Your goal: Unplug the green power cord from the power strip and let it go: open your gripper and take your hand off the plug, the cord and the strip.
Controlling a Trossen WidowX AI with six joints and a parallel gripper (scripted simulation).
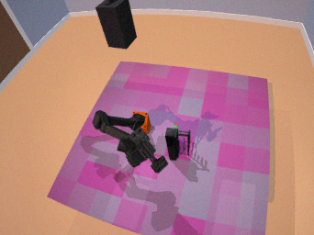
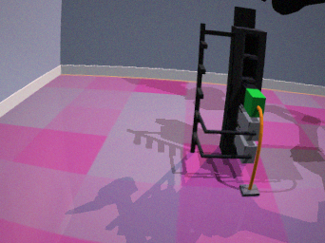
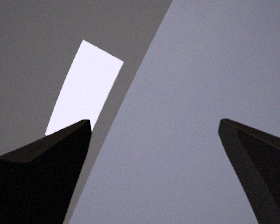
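Right now my gripper tip is 6 cm past the green plug, 29 cm to the right of it and 37 cm above it.
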